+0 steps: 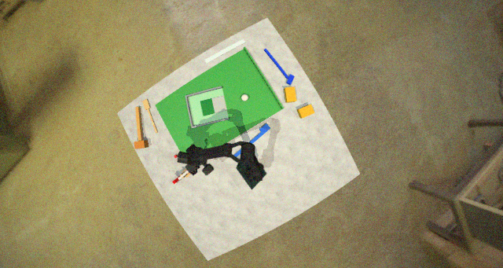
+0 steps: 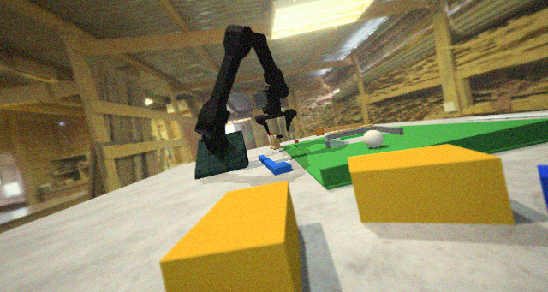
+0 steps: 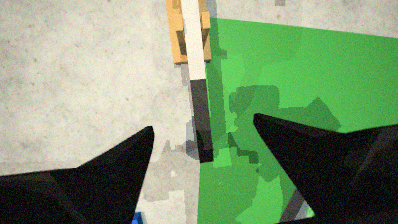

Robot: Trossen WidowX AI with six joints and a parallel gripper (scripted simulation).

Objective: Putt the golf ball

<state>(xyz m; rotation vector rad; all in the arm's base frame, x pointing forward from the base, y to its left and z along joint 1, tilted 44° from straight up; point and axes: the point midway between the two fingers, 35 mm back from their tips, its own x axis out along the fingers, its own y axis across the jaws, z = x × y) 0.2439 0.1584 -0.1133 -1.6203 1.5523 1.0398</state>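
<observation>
My gripper tip is 2 cm past the red putter, 11 cm to the right of it and 2 cm above it. The rest, counted from my gripper tip: small red cube: 11 cm ahead, 16 cm to the left, 7 cm below; white bar: 52 cm ahead, 50 cm to the right, 8 cm below; white golf ball: 17 cm ahead, 44 cm to the right, 5 cm below.
</observation>
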